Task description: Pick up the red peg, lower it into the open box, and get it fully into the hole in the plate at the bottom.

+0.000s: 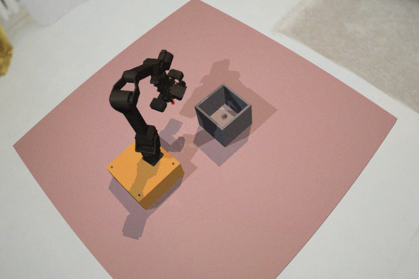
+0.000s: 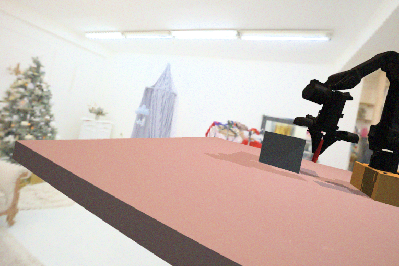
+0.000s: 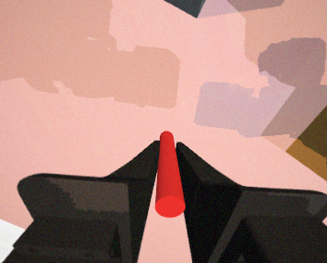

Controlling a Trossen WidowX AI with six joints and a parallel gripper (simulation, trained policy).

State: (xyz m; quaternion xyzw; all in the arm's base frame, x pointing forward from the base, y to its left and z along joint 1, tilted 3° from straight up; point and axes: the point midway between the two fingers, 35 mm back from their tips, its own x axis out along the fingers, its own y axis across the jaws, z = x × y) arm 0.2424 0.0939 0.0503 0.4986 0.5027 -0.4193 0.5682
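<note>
My gripper tip is now 7 cm short of the plate, 21 cm to the left of it and 5 cm above it. Round my gripper tip: red peg (1 cm above).
</note>
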